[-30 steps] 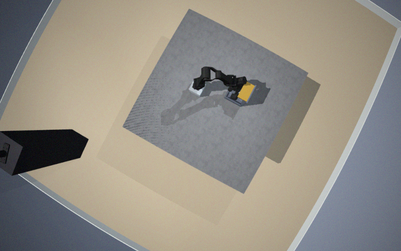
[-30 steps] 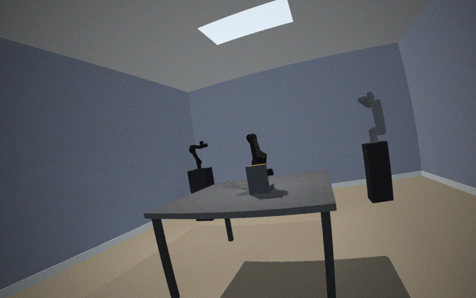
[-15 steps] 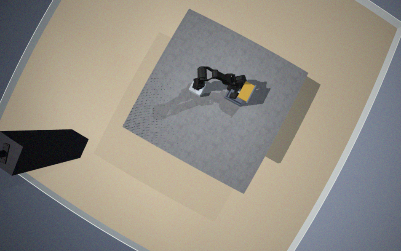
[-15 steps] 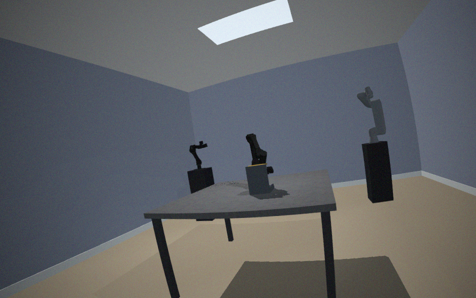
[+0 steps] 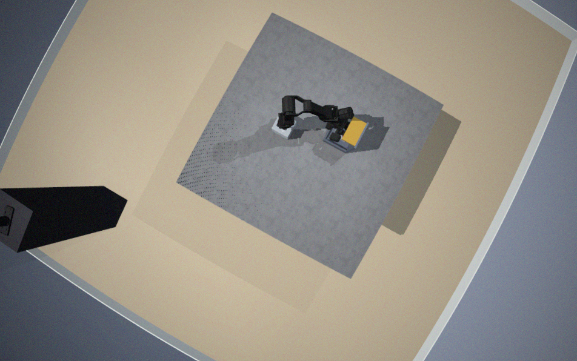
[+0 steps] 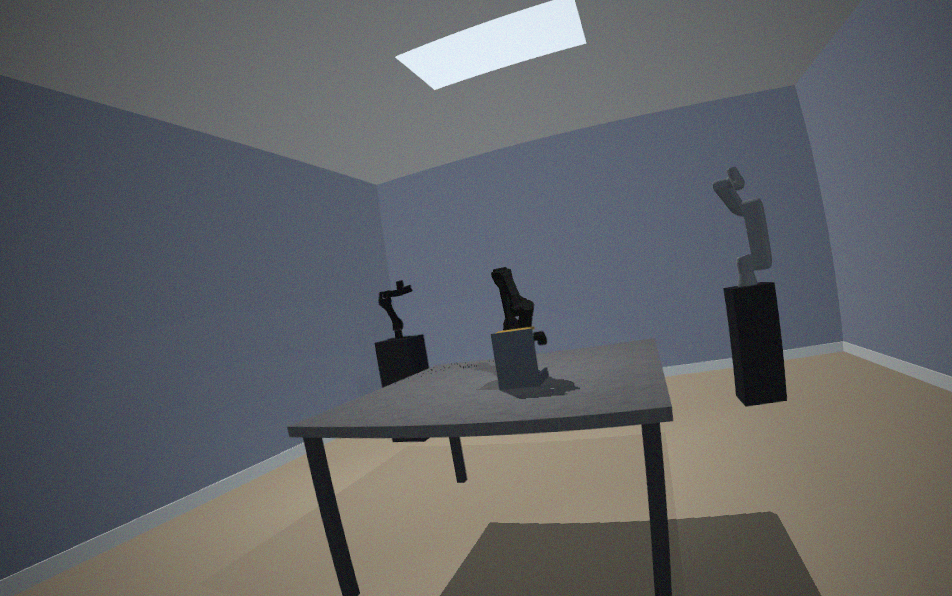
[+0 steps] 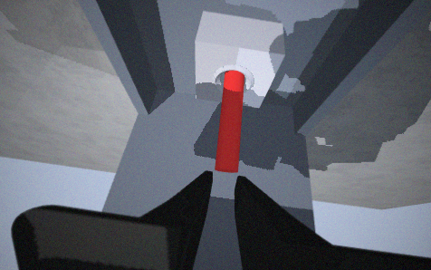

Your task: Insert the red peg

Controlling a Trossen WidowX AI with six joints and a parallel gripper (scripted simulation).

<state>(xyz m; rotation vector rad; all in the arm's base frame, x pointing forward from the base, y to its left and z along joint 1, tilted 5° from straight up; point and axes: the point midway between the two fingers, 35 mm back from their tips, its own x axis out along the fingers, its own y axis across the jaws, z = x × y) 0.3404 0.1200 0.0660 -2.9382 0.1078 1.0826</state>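
Now: gripper tip 50 mm above the red peg. Also, from my gripper tip: orange roof: 110 mm above, 10 mm ahead.
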